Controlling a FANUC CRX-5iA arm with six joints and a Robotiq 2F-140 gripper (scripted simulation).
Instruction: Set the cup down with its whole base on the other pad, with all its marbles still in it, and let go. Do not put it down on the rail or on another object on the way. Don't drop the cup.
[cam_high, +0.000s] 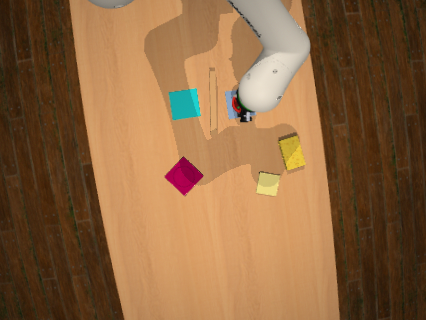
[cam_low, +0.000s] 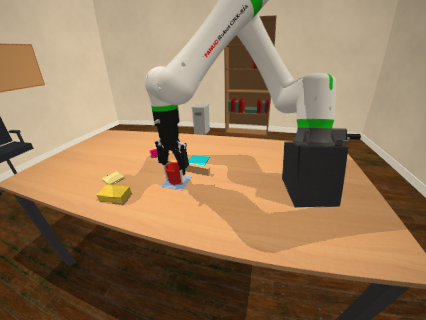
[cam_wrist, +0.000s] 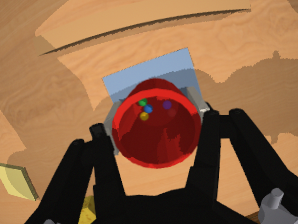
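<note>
Right now my hand is 90 mm to the left of the thin wooden rail, 30 mm past it and 30 mm above it. From my hand the other things lie so: yellow sponge (220 mm ahead, 130 mm to the left, 20 mm below); then pale yellow block (300 mm ahead, 30 mm below, 10 mm to the left); then red cup (20 mm below).
</note>
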